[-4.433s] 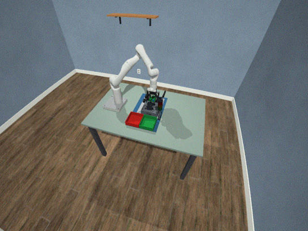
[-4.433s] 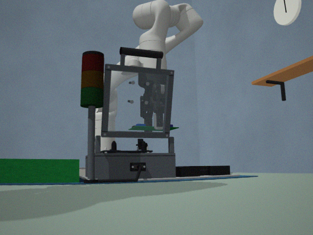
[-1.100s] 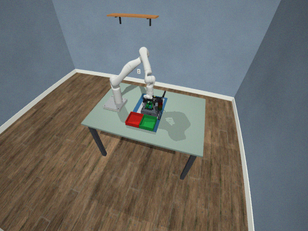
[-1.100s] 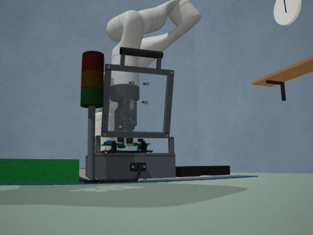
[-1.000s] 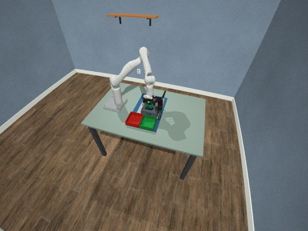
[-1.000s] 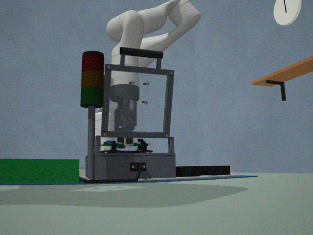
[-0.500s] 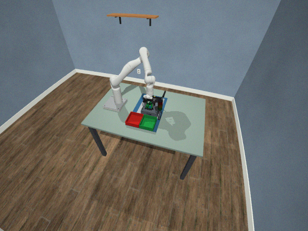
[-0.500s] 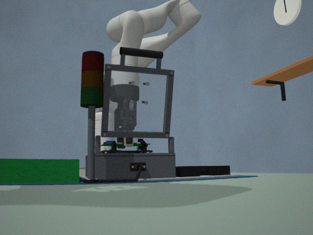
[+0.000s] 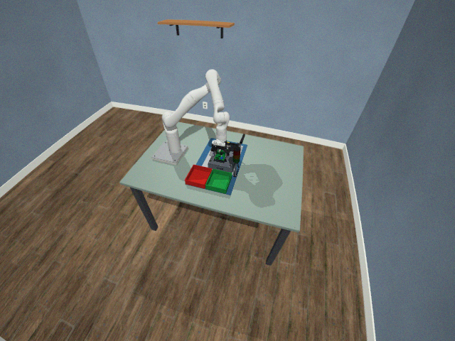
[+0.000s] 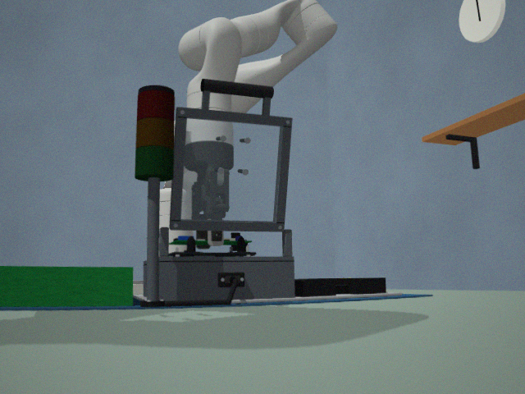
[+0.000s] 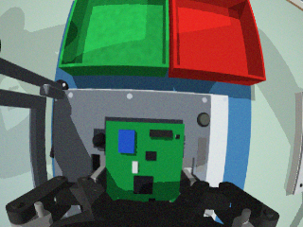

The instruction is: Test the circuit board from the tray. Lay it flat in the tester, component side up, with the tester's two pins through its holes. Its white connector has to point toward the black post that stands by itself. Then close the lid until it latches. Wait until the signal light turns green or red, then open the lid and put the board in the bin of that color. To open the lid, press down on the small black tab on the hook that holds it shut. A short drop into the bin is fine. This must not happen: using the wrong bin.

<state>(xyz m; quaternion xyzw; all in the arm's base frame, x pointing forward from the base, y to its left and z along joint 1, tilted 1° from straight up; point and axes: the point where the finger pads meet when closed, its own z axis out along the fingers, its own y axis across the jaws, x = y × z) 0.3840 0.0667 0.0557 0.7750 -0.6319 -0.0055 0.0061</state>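
Right now the green circuit board is right at my hand. From my hand the other things lie so: red bin: 220 mm to the right, 70 mm below, 60 mm behind; then green bin: 190 mm to the right, 90 mm ahead, 70 mm below; then clear lid: 120 mm ahead, 100 mm above, 30 mm to the left.
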